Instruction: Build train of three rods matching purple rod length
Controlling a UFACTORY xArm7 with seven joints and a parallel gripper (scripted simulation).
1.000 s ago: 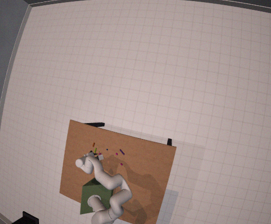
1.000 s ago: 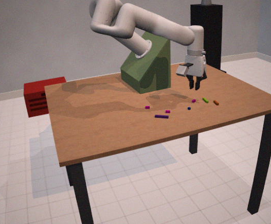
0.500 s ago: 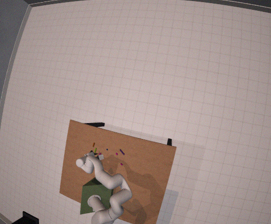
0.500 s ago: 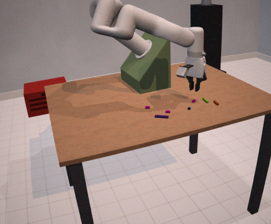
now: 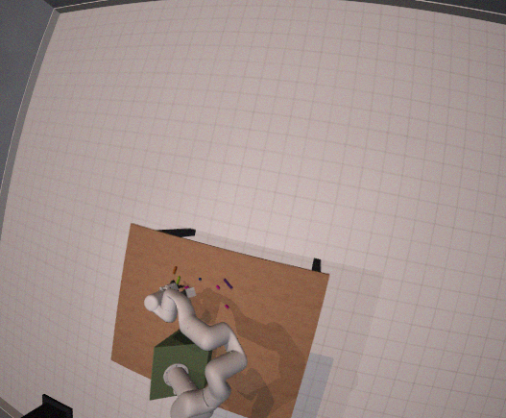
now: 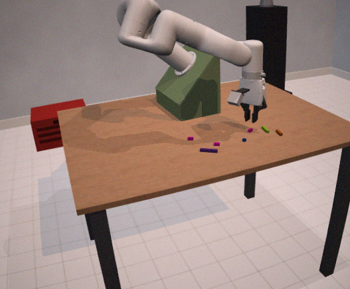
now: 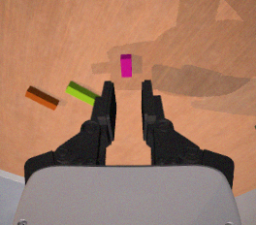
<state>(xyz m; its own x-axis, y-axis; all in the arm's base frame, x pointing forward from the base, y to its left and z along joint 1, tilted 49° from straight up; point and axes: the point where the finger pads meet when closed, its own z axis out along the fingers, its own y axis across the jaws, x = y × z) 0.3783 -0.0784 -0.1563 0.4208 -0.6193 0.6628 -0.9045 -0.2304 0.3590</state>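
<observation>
The lime rod lies 6 cm below my hand, 5 cm to the left of it and 3 cm ahead of it. From my hand the other things lie so: blue rod (8 cm to the right, 6 cm below, 6 cm ahead); orange rod (8 cm ahead, 7 cm to the left, 6 cm below); purple rod (23 cm to the right, 6 cm below, 6 cm ahead).
</observation>
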